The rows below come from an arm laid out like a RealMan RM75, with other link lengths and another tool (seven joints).
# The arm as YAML. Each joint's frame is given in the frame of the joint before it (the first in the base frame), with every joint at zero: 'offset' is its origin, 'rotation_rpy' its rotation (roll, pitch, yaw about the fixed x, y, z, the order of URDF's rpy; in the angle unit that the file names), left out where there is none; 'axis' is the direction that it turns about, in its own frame. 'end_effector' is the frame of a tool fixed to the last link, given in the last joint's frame.
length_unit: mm
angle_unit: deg
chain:
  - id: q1
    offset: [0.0, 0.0, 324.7]
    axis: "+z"
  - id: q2
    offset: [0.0, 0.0, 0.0]
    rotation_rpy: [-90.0, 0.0, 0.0]
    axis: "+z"
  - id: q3
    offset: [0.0, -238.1, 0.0]
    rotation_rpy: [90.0, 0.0, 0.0]
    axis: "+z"
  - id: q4
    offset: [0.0, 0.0, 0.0]
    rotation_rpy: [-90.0, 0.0, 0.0]
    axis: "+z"
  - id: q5
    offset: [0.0, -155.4, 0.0]
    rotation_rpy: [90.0, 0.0, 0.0]
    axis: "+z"
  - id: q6
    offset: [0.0, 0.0, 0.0]
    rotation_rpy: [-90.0, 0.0, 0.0]
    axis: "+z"
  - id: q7
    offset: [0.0, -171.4, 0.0]
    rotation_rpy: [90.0, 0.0, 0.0]
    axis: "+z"
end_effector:
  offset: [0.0, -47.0, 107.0]
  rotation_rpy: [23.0, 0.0, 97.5]
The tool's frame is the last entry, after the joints.
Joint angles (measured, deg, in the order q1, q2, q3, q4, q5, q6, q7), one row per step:
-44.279, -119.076, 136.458, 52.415, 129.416, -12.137, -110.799
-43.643, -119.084, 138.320, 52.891, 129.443, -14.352, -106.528
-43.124, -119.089, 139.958, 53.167, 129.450, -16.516, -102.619
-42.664, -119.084, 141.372, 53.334, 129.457, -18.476, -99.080
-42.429, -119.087, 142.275, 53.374, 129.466, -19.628, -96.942
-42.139, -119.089, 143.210, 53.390, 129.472, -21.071, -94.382
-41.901, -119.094, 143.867, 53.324, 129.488, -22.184, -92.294
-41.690, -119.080, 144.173, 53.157, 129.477, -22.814, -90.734
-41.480, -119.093, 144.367, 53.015, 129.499, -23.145, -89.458
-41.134, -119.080, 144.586, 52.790, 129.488, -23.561, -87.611
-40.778, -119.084, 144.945, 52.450, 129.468, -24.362, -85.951
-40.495, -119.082, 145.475, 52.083, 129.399, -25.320, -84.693
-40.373, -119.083, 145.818, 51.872, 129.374, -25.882, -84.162
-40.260, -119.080, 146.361, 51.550, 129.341, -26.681, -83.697
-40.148, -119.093, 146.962, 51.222, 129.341, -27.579, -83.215
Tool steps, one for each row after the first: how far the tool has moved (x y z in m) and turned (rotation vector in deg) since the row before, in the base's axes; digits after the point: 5 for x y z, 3 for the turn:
0.00744, -0.01043, -0.00127, 1.533, 1.818, -4.317
0.00638, -0.00915, -0.00043, 1.620, 1.558, -3.880
0.00507, -0.00802, -0.00007, 1.590, 1.384, -3.403
0.00277, -0.00509, -0.00048, 0.948, 0.910, -2.064
0.00323, -0.00539, 0.00034, 1.294, 0.956, -2.377
0.00196, -0.00378, 0.00043, 1.134, 0.820, -1.817
-0.00014, -0.00151, 0.00038, 0.918, 0.756, -1.077
-0.00078, -0.00117, -0.00027, 0.685, 0.733, -0.773
-0.00192, -0.00111, -0.00022, 1.018, 1.098, -0.976
-0.00162, -0.00125, 0.00041, 1.061, 0.848, -0.982
-0.00119, -0.00162, 0.00037, 0.849, 0.587, -0.878
-0.00044, -0.00107, 0.00012, 0.379, 0.240, -0.459
-0.00052, -0.00156, 0.00001, 0.376, 0.217, -0.548
-0.00014, -0.00198, 0.00002, 0.392, 0.190, -0.652

